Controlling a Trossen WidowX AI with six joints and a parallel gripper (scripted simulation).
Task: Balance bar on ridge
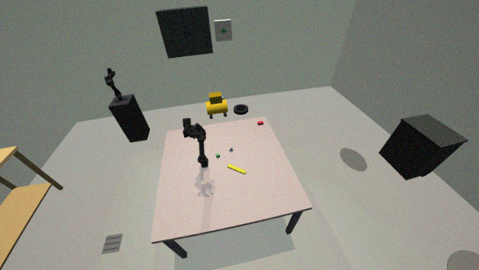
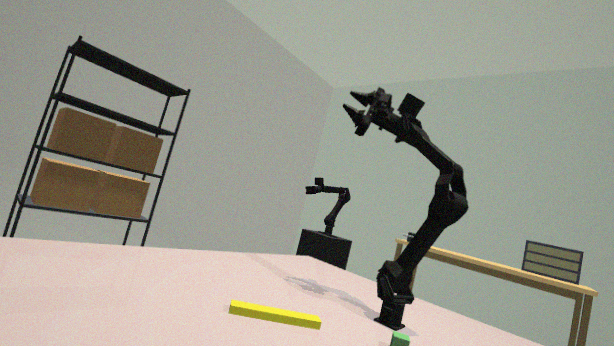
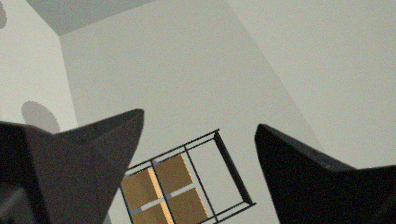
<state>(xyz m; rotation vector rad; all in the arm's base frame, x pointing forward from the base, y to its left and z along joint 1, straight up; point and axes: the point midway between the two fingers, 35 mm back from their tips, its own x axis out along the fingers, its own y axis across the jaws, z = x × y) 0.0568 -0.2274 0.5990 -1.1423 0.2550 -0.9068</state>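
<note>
The long yellow bar is 600 mm below my gripper tip, 230 mm ahead of it and 130 mm to the left of it. The rest, counted from my gripper tip: green ridge block: 590 mm below, 340 mm to the left, 70 mm ahead; then red block: 750 mm to the left, 660 mm ahead, 590 mm below.
</note>
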